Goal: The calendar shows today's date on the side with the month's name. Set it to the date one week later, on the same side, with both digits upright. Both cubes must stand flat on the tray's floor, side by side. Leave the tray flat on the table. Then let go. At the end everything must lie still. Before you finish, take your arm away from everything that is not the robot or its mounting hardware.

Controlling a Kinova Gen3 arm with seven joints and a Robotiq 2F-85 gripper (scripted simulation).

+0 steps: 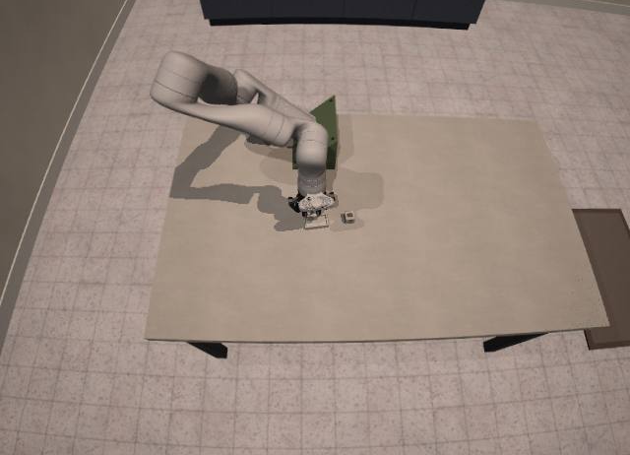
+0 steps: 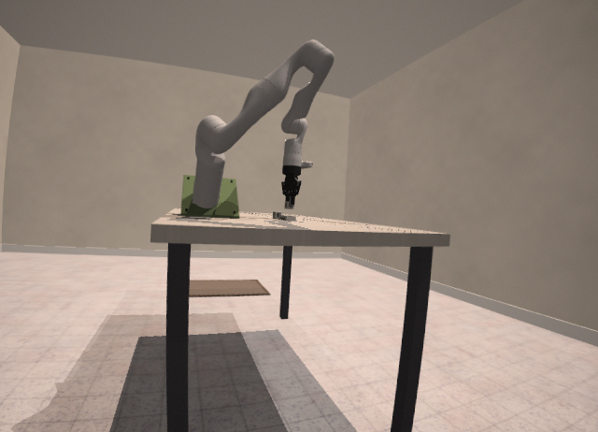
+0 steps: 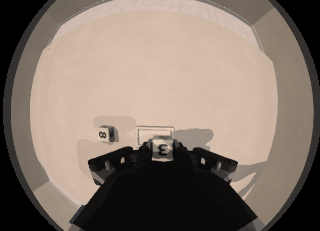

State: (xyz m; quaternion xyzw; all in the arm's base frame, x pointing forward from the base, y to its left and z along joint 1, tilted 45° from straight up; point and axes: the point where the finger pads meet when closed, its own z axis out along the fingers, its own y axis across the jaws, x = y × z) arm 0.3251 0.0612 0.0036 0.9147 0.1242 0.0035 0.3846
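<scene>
Now: hand 7 cm above the white tray and 1 cm to the right of it.
</scene>
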